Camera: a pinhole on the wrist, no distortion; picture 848 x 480 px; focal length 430.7 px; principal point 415.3 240.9 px. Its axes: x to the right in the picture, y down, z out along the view. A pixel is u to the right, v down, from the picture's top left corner.
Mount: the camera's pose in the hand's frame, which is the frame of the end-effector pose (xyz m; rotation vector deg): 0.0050 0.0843 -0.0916 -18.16 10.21 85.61
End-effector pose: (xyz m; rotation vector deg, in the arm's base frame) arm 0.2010 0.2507 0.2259 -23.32 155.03 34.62
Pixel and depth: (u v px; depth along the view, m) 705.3 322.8 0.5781
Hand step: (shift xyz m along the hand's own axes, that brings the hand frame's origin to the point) -0.1205 0.6404 0.3241
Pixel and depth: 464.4 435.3 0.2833
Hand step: -0.1418 0.2100 0.1540
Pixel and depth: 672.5 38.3 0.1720
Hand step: 0.0797 0.2321 0.0472
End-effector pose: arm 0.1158 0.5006 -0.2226 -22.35 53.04 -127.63
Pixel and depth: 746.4 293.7 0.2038
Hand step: -0.0241 0.2981 0.0503
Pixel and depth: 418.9 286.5 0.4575
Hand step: -0.0785 0.2342 0.3353
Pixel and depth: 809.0 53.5 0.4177
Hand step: 0.1815 0.5694 0.2030
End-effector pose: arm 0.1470 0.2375 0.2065 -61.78 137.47 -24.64
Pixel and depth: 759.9 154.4 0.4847
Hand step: 0.0928 0.6001 0.2563
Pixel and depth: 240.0 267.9 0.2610
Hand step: -0.0395 0.0665 0.1866
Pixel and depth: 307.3 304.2 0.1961
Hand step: -0.0426 0.1008 0.1063
